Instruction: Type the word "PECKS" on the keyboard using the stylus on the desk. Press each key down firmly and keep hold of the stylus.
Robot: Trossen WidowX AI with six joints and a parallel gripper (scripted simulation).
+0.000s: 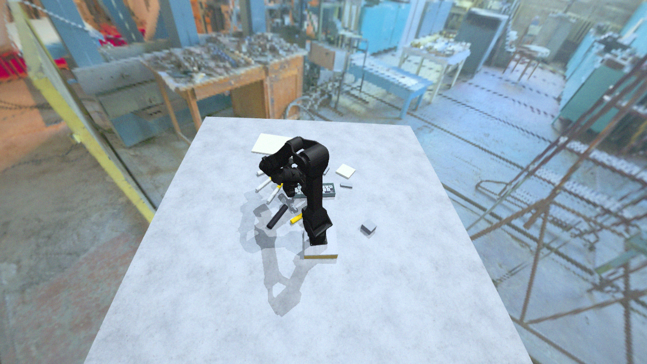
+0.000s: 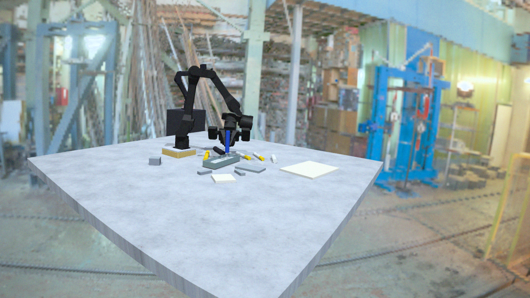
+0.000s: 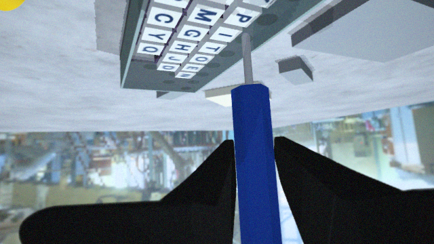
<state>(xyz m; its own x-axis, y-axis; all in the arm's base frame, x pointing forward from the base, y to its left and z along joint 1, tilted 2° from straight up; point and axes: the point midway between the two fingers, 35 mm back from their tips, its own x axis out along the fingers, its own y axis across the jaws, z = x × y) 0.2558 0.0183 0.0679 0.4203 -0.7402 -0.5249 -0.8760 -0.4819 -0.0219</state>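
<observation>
Now: gripper tip 140 mm past the yellow marker, 70 mm above it and 40 mm to the right of it. From my gripper tip the other things lie so: grey slab: 110 mm ahead, 80 mm below; grey stylus tip: 50 mm below; blue stylus: 10 mm below.
</observation>
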